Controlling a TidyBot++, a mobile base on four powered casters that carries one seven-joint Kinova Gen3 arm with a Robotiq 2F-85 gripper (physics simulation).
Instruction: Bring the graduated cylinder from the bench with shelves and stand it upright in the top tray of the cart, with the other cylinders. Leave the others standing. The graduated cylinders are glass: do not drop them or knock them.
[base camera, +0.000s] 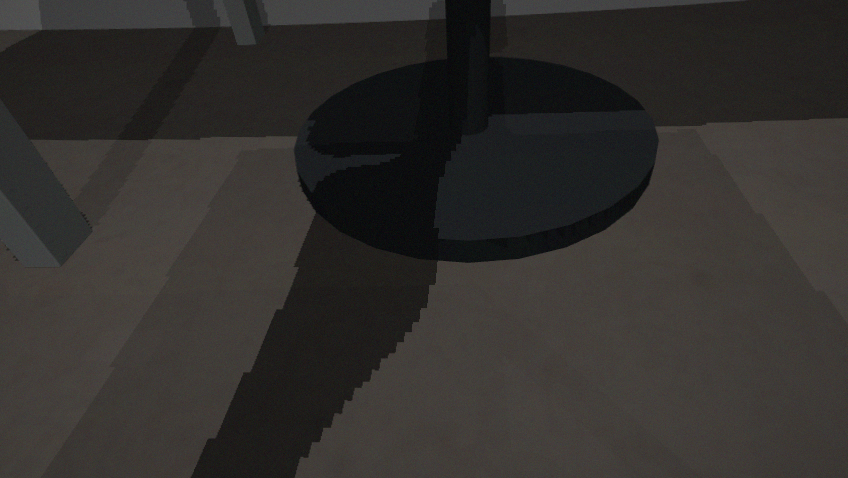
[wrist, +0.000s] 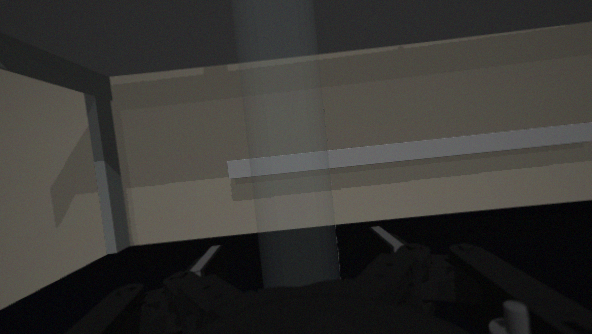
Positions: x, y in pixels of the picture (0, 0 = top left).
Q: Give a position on a clear glass graduated cylinder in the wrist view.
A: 278, 61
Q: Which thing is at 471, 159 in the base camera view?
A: A dark pedestal stool.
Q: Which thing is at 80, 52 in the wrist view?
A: A bench with shelves.
